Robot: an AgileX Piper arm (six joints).
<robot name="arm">
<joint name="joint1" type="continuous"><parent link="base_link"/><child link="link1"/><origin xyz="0 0 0.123" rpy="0 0 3.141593"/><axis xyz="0 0 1"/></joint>
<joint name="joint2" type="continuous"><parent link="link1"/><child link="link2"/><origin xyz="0 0 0" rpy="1.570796 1.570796 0"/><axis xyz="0 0 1"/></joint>
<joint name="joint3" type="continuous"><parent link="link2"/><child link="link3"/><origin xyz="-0.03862 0.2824 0" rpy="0 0 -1.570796"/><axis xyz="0 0 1"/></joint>
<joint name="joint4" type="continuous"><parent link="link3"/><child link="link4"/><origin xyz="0.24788 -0.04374 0" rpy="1.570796 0 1.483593"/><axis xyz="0 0 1"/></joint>
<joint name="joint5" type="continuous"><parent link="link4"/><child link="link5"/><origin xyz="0 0 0" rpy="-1.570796 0 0"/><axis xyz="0 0 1"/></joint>
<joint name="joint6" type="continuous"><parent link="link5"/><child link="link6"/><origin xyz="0 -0.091 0" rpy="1.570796 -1.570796 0"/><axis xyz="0 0 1"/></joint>
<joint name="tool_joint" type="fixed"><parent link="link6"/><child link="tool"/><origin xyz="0 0 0" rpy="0 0 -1.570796"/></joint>
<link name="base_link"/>
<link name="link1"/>
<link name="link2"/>
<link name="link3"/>
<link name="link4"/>
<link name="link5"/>
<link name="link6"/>
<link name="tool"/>
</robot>
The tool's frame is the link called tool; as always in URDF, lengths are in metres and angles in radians. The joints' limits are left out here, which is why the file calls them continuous.
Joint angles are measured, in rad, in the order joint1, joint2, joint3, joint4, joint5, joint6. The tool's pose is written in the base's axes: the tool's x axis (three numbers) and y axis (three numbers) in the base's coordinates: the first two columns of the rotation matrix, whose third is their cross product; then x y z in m. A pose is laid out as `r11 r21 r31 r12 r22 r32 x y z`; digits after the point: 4 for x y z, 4 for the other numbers.
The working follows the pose.
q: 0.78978 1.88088 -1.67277 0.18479 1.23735 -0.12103
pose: -0.6427 -0.7321 -0.2259 -0.7657 0.6239 0.1563 0.2661 0.2909 0.2842
Where each joint sits with the arm in this pose, in the base's axes (m; each line is computed from the numbers above, not from the rounded line before):
joint1: 0.0000 0.0000 0.1230
joint2: 0.0000 0.0000 0.1230
joint3: 0.0866 0.0873 0.3801
joint4: 0.2637 0.2660 0.3717
joint5: 0.2637 0.2660 0.3717
joint6: 0.2661 0.2909 0.2842
the tool: 0.2661 0.2909 0.2842

